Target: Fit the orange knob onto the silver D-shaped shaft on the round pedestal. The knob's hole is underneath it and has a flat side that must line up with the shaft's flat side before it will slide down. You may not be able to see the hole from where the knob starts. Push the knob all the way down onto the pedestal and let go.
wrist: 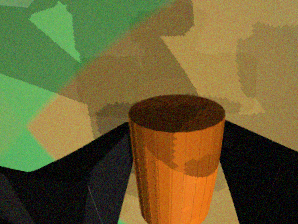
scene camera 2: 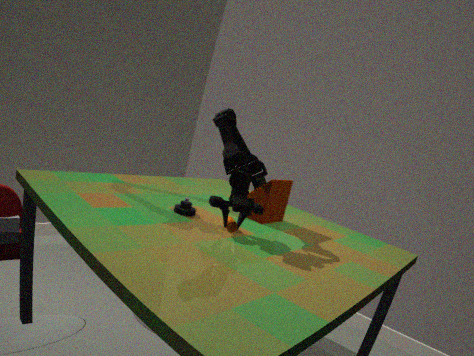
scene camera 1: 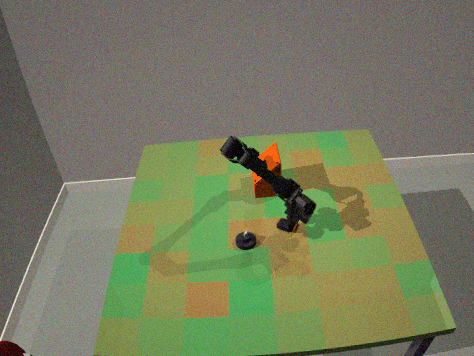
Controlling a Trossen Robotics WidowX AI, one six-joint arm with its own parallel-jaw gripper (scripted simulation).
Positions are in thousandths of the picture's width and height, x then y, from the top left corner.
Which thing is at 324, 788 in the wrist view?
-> My gripper.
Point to an orange knob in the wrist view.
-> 592, 623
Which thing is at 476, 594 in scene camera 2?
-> My gripper.
